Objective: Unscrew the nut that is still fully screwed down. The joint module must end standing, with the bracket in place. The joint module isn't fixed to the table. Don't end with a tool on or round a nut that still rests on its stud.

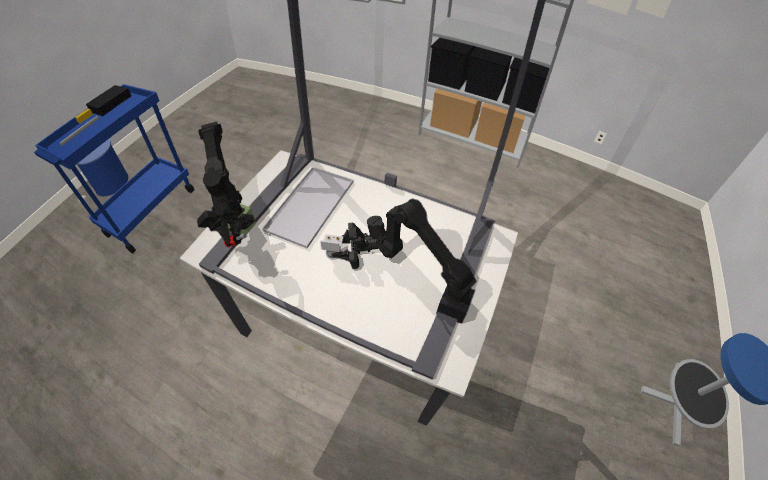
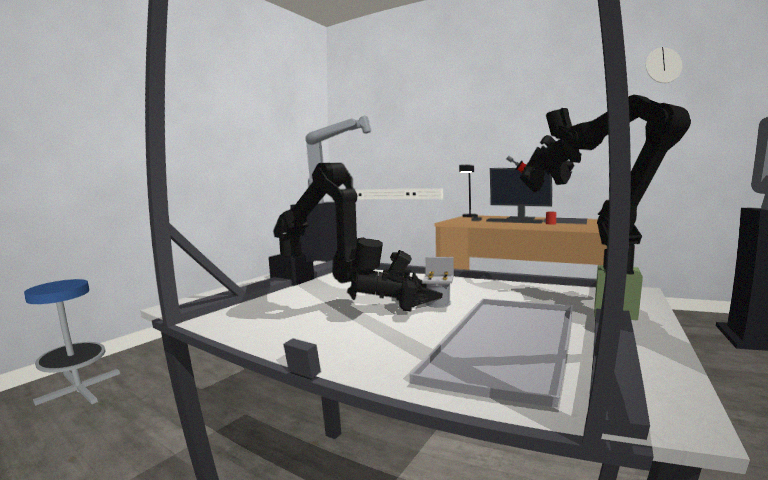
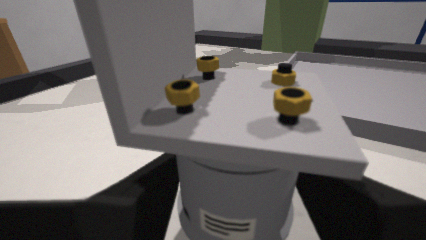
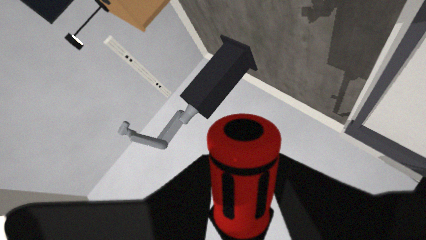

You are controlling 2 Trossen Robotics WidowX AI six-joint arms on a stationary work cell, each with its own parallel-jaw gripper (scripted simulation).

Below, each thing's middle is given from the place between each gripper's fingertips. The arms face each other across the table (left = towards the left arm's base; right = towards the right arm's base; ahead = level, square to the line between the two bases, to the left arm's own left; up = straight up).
I see the l-shaped bracket (image 2: 438,265) 28 cm behind my right hand (image 2: 524,172), 26 cm below it and 19 cm to the left of it. From my right hand the other things lie so: shallow grey tray (image 2: 506,346) 47 cm behind, 33 cm below, 2 cm to the right.
Now: left hand 10 mm short of the l-shaped bracket, 30 mm to the left of it and 40 mm below it. Round my left hand: shallow grey tray (170 mm behind, 240 mm to the right, 30 mm below).
